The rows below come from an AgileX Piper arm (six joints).
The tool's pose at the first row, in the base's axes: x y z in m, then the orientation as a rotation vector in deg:
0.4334, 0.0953, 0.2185, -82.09, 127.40, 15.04
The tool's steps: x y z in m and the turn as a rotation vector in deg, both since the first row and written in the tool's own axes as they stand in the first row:
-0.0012, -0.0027, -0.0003, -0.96, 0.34, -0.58
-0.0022, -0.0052, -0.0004, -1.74, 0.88, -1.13
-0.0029, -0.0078, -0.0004, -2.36, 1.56, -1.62
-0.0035, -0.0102, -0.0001, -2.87, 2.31, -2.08
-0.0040, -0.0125, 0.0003, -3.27, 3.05, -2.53
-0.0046, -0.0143, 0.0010, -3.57, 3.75, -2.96
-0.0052, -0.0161, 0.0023, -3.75, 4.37, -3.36
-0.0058, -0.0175, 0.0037, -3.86, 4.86, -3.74
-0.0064, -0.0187, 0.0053, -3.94, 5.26, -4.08
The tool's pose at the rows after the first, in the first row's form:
0.4361, 0.0950, 0.2196, -83.36, 127.38, 15.72
0.4387, 0.0947, 0.2204, -84.60, 127.51, 16.08
0.4413, 0.0941, 0.2210, -85.76, 127.76, 16.18
0.4437, 0.0936, 0.2213, -86.86, 128.07, 16.12
0.4460, 0.0932, 0.2214, -87.88, 128.36, 15.94
0.4481, 0.0932, 0.2212, -88.82, 128.61, 15.67
0.4502, 0.0934, 0.2206, -89.63, 128.80, 15.32
0.4521, 0.0939, 0.2198, -90.32, 128.89, 14.98
0.4538, 0.0945, 0.2188, -90.91, 128.93, 14.68

